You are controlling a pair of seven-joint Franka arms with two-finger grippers.
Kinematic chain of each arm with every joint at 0, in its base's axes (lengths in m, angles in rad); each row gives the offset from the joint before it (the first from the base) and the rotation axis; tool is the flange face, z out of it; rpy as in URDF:
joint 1: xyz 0 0 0.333 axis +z
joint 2: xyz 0 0 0 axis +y
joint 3: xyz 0 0 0.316 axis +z
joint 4: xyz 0.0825 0 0 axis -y
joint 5: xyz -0.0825 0 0.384 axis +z
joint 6: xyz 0 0 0 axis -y
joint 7: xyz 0.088 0 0 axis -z
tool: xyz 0 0 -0.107 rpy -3.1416 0 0
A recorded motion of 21 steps. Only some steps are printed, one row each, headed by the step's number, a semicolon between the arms.
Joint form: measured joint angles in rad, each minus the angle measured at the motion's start. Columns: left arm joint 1, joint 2, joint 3, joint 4, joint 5, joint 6, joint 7; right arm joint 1, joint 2, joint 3, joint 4, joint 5, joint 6, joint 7.
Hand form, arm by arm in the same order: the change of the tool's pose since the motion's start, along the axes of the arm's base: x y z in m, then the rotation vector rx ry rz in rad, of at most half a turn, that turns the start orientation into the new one. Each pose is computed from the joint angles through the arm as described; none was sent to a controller.
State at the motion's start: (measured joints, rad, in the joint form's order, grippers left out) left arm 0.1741 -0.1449 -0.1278 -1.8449 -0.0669 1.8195 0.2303; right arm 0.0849 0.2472 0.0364 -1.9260 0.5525 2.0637 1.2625
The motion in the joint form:
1: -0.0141 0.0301 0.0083 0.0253 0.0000 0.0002 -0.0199; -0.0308 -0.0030 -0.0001 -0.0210 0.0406 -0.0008 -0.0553
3: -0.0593 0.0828 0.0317 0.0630 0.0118 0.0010 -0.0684; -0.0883 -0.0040 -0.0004 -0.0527 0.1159 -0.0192 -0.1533
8: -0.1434 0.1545 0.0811 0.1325 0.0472 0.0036 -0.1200; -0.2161 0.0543 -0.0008 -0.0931 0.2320 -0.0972 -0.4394
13: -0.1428 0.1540 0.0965 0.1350 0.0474 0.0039 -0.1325; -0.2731 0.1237 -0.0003 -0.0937 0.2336 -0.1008 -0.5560
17: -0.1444 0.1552 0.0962 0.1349 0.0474 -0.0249 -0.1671; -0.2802 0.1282 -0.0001 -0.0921 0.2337 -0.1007 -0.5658
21: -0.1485 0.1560 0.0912 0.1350 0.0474 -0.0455 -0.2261; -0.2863 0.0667 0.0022 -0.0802 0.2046 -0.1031 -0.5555
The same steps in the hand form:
1: 0.0094 -0.0017 -0.0033 -0.0073 0.0049 0.0135; -0.0024 -0.0169 -0.0066 0.0361 -0.0042 -0.0053
3: 0.0254 -0.0104 -0.0132 -0.0089 0.0209 0.0378; -0.0079 -0.0467 -0.0187 0.1082 -0.0059 -0.0158
8: 0.0480 -0.0256 -0.0193 0.0144 0.0214 0.0493; -0.0230 -0.1083 -0.0679 0.2636 -0.0245 0.0472
13: 0.0482 -0.0164 -0.0177 0.0130 0.0186 0.0777; -0.0290 -0.1393 -0.1073 0.2905 -0.0294 0.0766
17: 0.0457 -0.0175 -0.0212 0.0108 0.0497 0.1095; -0.0291 -0.1432 -0.1092 0.2921 -0.0335 0.0771
21: 0.0437 -0.0227 -0.0236 0.0070 0.0726 0.1586; -0.0230 -0.1478 -0.0708 0.2568 -0.0908 0.0965

